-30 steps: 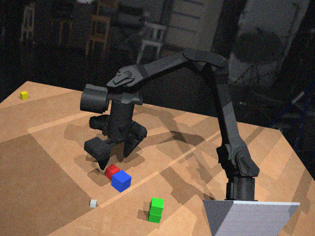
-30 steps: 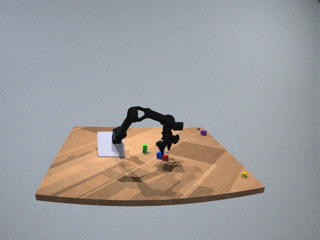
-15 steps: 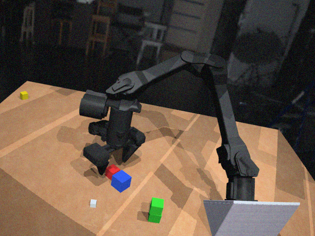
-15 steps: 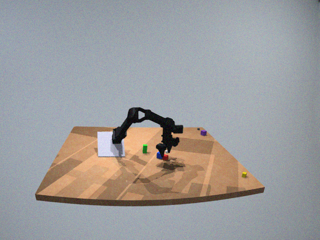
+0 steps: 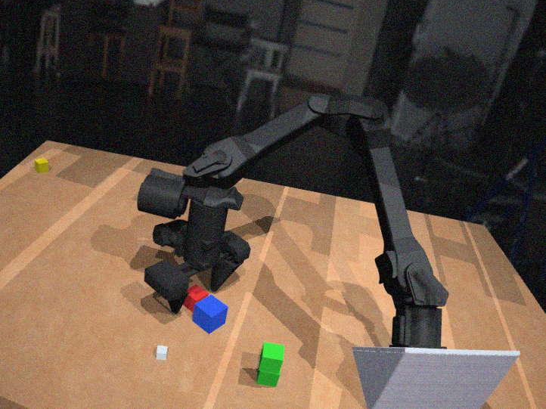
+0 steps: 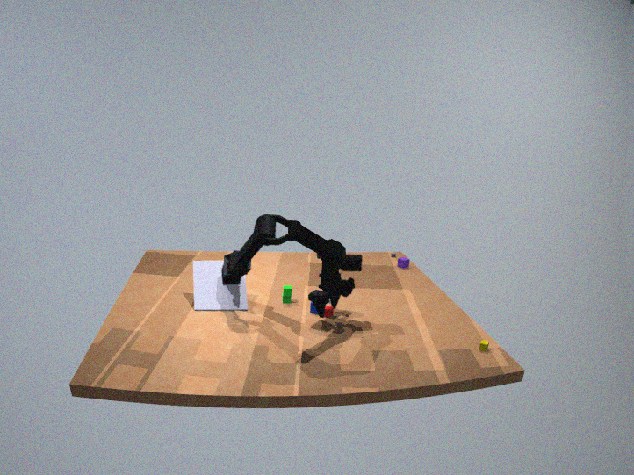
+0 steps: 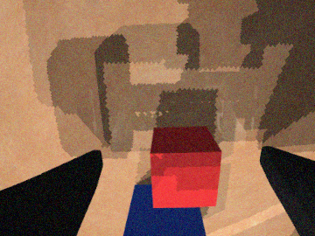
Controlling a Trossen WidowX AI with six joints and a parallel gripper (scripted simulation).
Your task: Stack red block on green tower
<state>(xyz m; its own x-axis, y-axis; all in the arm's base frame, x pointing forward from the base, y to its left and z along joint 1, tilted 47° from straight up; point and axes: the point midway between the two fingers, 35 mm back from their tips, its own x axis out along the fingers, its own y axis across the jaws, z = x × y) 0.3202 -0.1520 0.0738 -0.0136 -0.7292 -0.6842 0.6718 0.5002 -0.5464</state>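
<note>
Right now my gripper tip is 10 mm below the red block. From my gripper tip the other things lie so: blue block (40 mm to the left, 30 mm behind, 10 mm above); then yellow cube (410 mm ahead, 390 mm to the right); then small white cube (120 mm to the left, 40 mm ahead).
</note>
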